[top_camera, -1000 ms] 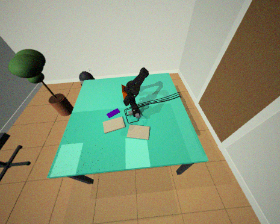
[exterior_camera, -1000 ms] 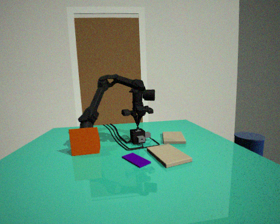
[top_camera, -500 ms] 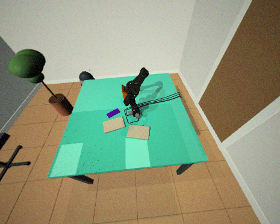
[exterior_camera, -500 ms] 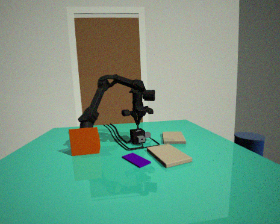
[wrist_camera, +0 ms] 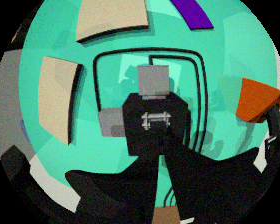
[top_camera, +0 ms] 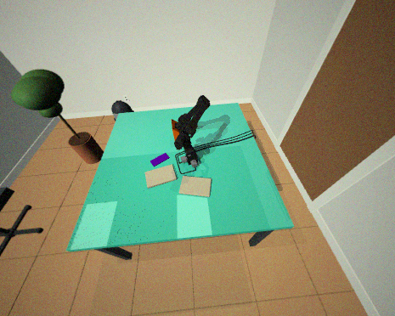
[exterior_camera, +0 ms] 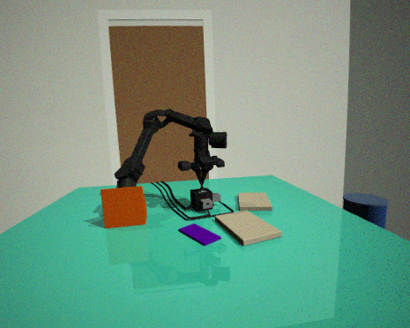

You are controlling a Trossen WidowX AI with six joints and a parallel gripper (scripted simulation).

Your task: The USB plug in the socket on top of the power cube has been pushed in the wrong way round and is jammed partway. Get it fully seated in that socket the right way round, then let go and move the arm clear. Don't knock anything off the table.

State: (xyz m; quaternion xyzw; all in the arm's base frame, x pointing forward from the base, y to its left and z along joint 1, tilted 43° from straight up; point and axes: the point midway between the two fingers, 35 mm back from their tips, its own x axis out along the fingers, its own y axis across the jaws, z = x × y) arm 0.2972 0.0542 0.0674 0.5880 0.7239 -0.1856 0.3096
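My gripper tip is 2 cm above the usb plug. Round my gripper tip: purple card (24 cm to the right, 11 cm below, 3 cm behind).
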